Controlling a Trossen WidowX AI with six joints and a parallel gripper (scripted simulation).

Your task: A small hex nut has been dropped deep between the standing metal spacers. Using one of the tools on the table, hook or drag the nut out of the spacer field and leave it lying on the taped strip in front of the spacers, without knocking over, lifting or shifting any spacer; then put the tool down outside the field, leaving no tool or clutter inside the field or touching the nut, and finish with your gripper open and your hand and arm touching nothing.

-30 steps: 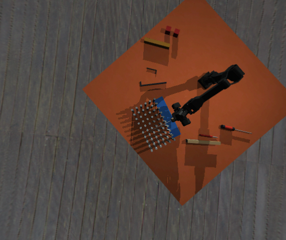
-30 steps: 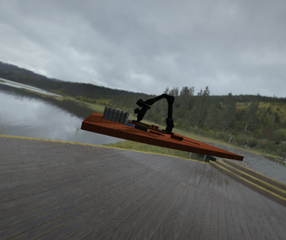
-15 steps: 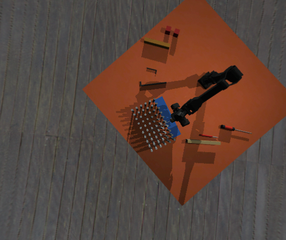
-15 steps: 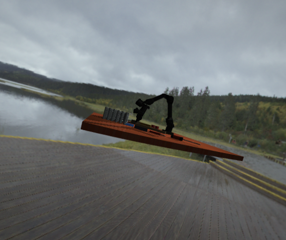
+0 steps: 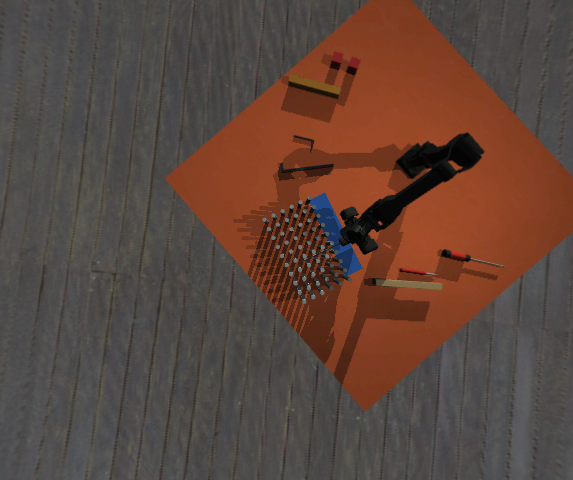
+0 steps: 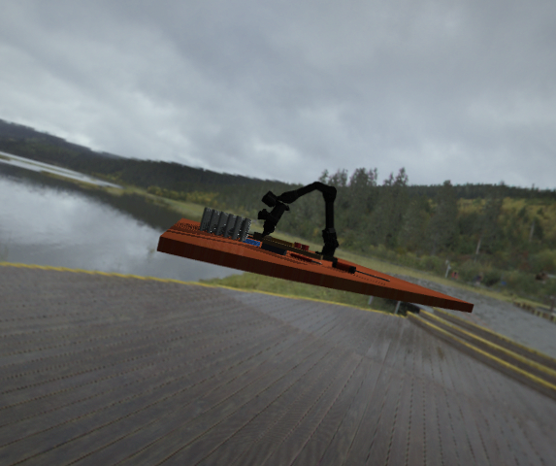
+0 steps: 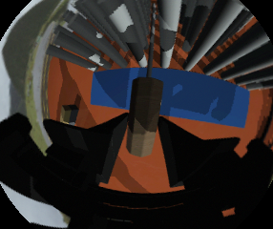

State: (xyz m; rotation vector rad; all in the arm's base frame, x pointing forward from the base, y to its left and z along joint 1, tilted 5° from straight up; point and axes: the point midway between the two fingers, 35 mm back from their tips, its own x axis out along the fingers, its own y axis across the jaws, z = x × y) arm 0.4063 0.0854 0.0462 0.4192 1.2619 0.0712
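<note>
The blue taped strip is 5 cm to the right of my gripper tip, 4 cm below it and 3 cm ahead of it. From my gripper tip the other things lie so: yellow bar (60 cm to the right, 26 cm behind, 2 cm below); small red screwdriver (30 cm to the left, 17 cm behind, 3 cm below); small L-shaped key (44 cm to the right, 11 cm behind, 3 cm below).
</note>
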